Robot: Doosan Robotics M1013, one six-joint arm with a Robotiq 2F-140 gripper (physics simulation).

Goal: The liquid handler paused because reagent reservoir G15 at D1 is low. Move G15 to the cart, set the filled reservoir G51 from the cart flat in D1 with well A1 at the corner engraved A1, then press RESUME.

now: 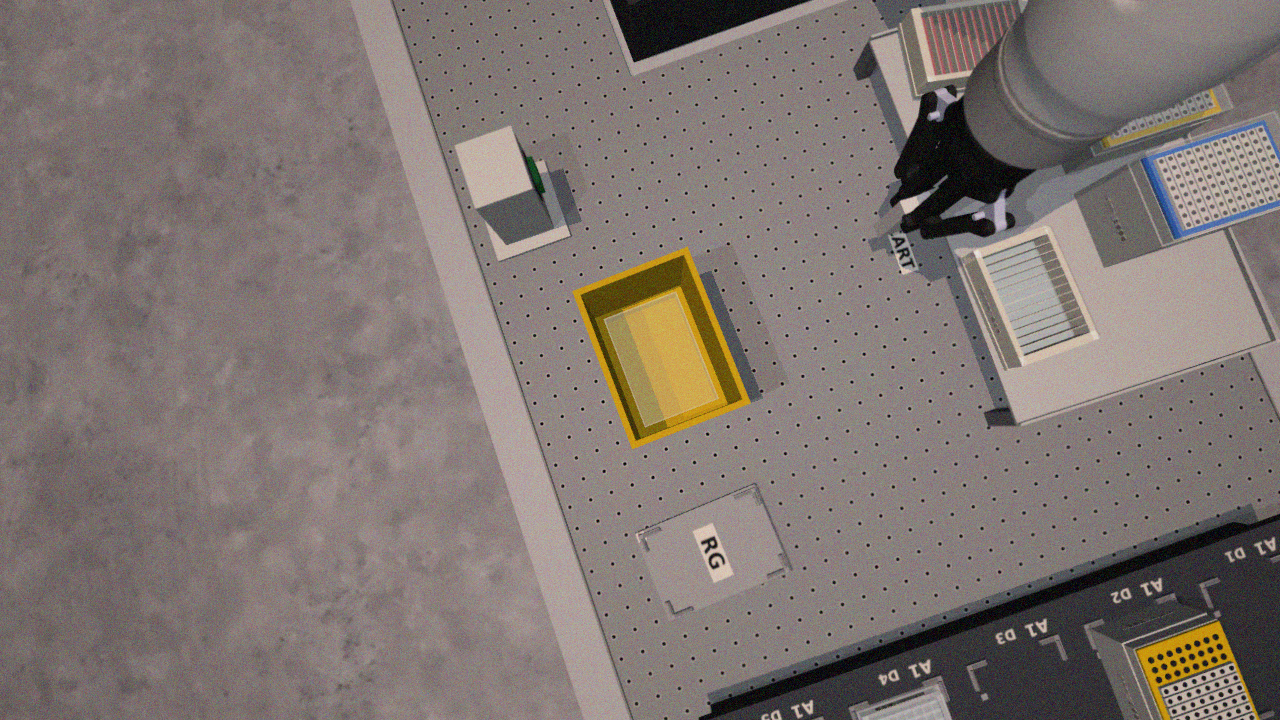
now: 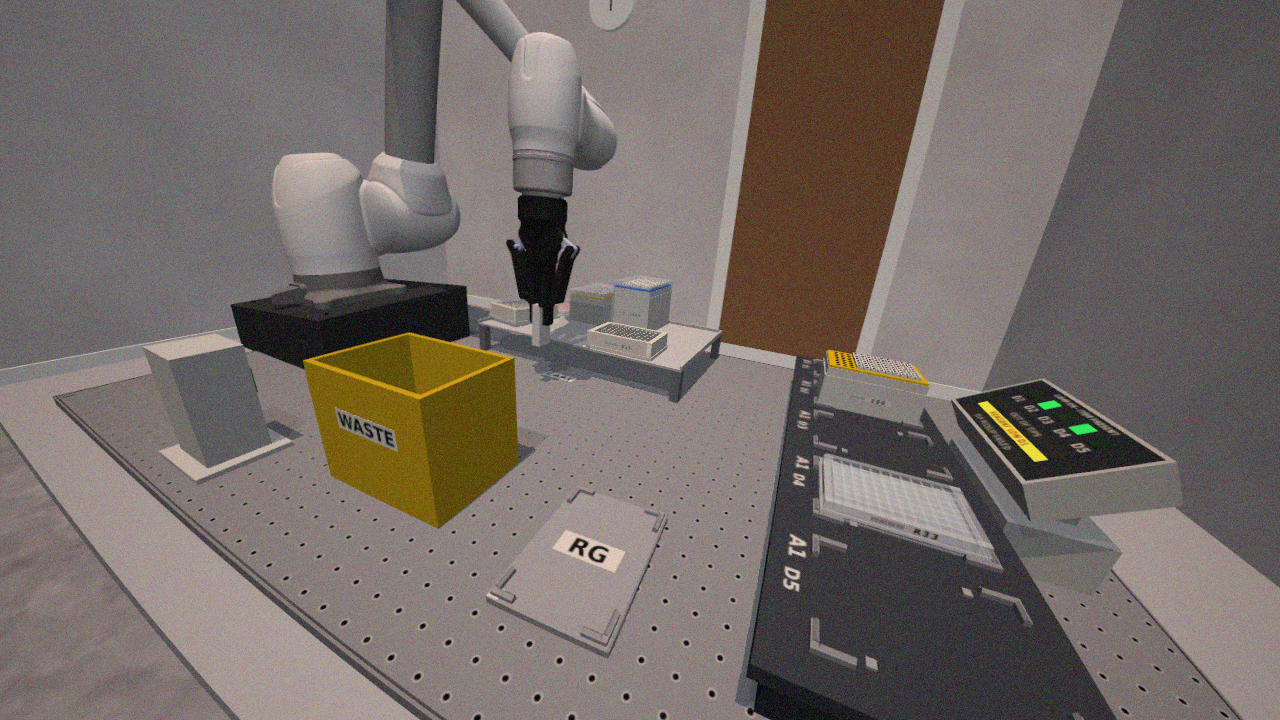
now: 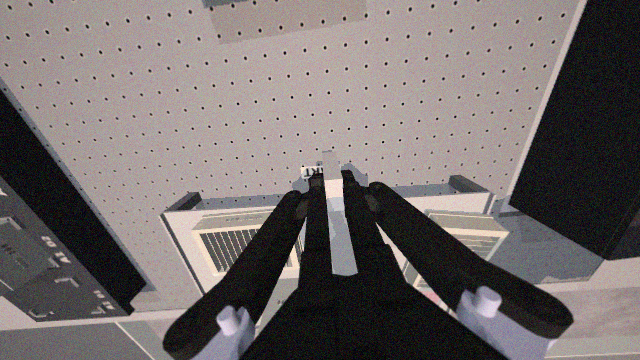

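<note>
My gripper is shut and empty, pointing down beside the CART label at the cart's front edge; a pale bar shows between its fingers. A white reservoir with pale blue channels stands on the cart. A second reservoir, with reddish channels, stands at the cart's other end, partly hidden by the arm. Their codes are too small to read surely. The D1 label is at the deck's far end. A green button is on a grey box.
A blue-rimmed tip box and a yellow-rimmed box stand behind on the cart. The yellow WASTE bin and RG plate are on the table. The tilted screen shows a yellow bar.
</note>
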